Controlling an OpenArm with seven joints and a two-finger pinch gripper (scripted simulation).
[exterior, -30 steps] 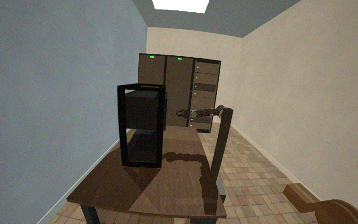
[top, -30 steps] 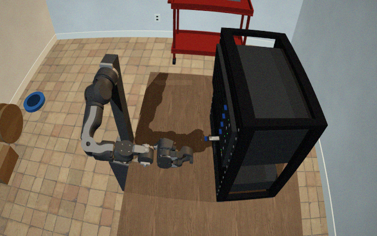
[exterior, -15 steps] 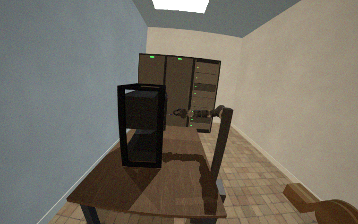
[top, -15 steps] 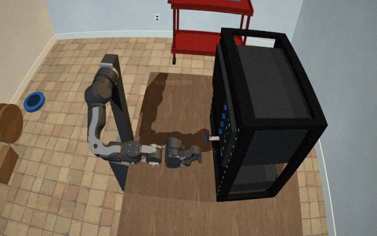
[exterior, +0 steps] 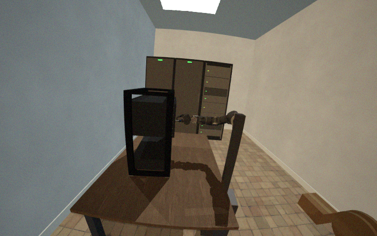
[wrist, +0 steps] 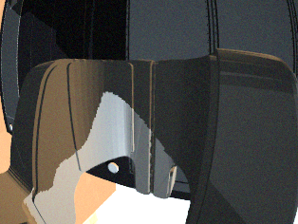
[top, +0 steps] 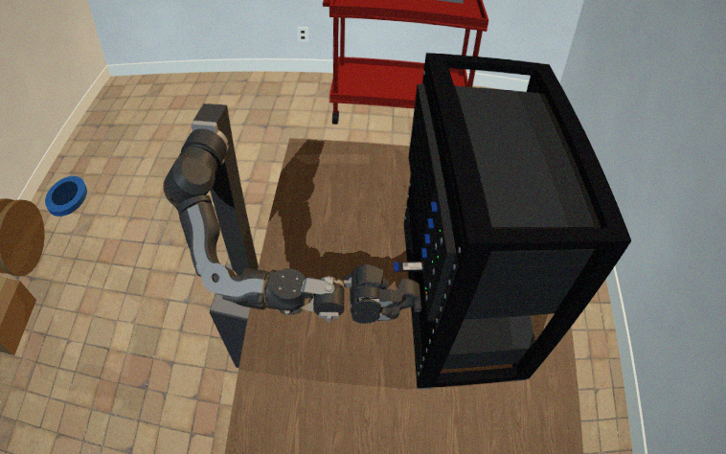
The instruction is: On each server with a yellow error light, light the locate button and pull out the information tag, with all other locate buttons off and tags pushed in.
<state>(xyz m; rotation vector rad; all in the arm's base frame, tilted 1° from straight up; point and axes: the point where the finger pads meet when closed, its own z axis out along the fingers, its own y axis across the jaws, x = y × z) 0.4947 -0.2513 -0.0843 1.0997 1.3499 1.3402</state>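
Now: hand 20 mm short of the grey locate button and 10 mm to the right of it. From my hand the other things lie so: information tag: 10 mm behind, 70 mm to the left.
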